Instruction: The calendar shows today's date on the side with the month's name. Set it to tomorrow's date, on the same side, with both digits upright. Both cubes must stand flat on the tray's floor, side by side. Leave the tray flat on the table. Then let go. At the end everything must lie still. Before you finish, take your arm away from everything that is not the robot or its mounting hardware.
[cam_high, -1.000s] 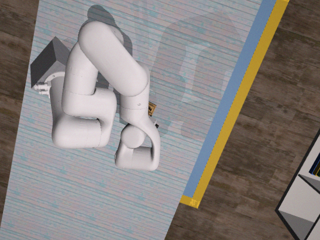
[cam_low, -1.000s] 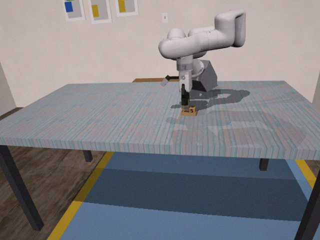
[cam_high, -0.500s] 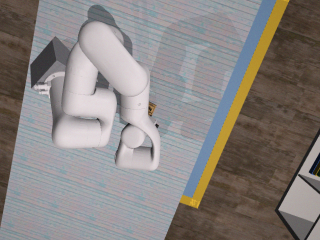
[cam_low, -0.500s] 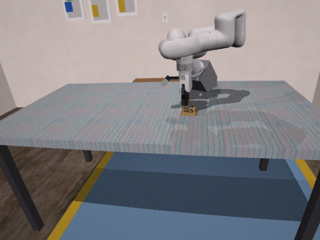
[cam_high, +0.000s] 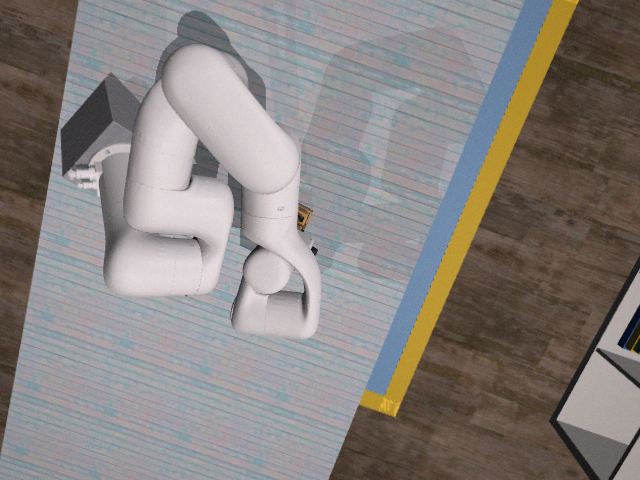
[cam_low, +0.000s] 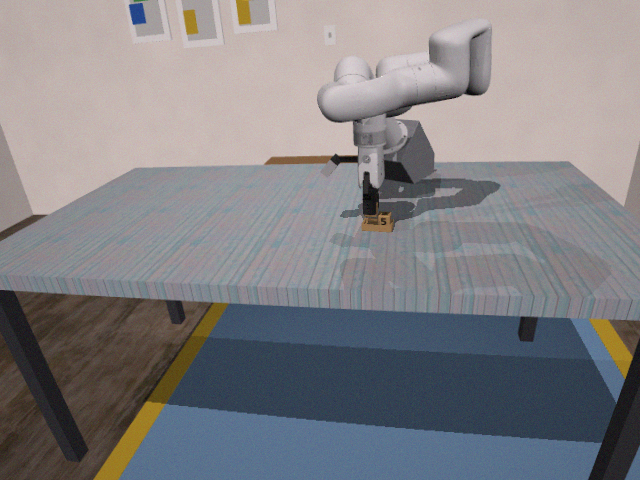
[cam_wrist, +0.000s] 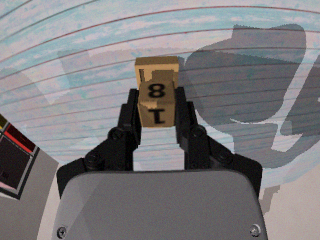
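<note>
Right now my hand is 10 mm short of the wooden calendar tray, 20 mm to the right of it and 60 mm above it. From my hand the other things lie so: wooden digit cube (10 mm below).
</note>
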